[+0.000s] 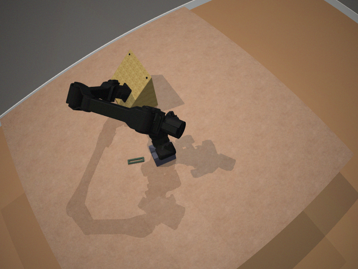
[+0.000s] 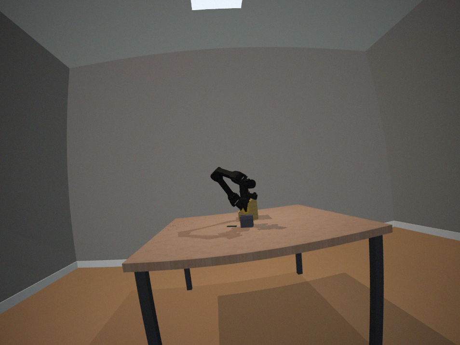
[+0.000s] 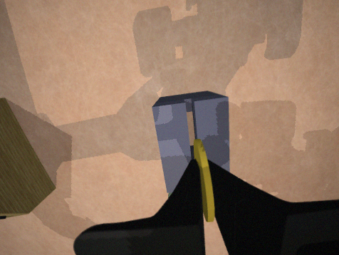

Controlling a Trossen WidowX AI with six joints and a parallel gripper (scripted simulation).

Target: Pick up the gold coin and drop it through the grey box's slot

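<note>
Right now my gripper tip is 10 mm below the gold coin.
</note>
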